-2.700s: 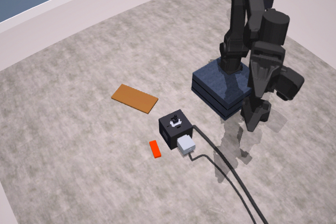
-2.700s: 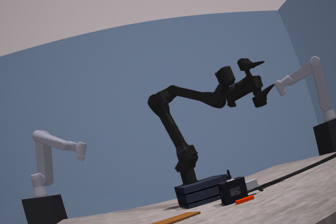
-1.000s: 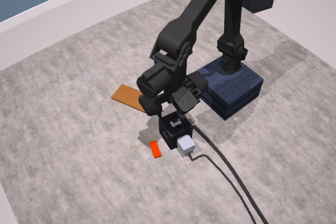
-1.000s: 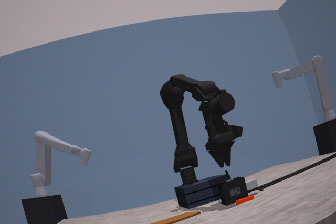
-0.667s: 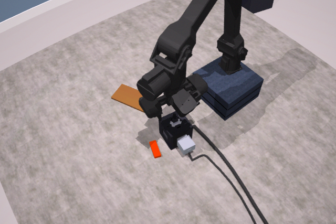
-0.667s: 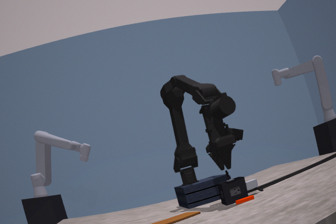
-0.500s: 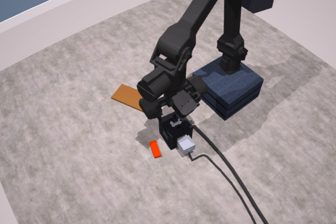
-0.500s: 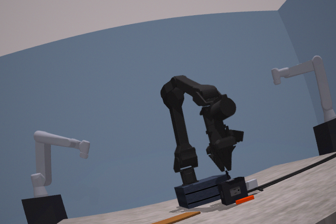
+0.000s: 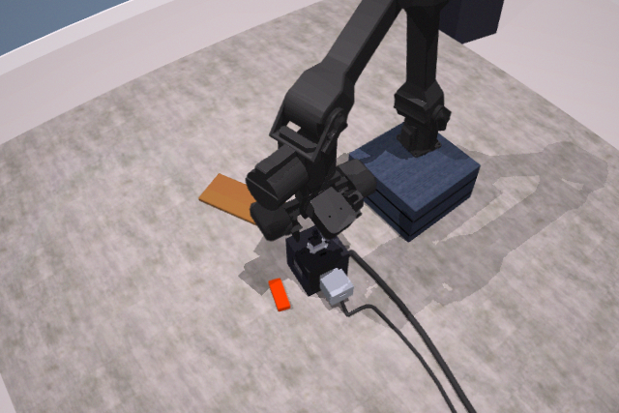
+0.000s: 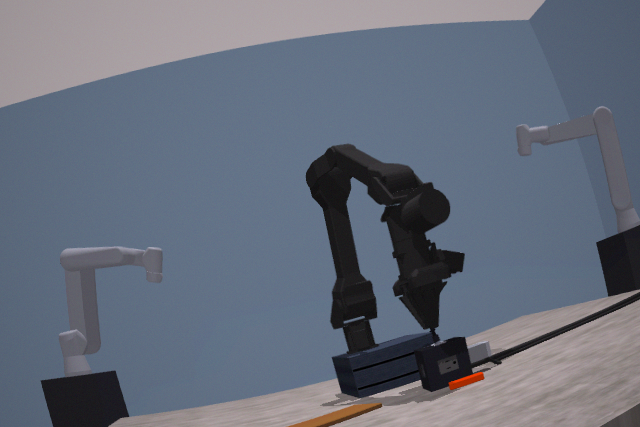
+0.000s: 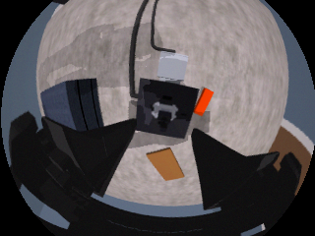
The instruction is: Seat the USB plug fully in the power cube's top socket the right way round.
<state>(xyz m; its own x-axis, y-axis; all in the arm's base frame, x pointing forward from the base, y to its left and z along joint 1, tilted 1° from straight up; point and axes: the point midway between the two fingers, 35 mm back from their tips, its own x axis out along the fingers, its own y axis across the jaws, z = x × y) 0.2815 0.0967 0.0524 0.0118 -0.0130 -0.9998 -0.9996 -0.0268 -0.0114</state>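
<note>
Now: gripper tip 2 cm above the USB plug. The rest, counted from my gripper tip: orange block 8 cm ahead, 2 cm to the left, 10 cm below; then flat board 5 cm ahead, 20 cm to the right, 10 cm below.
</note>
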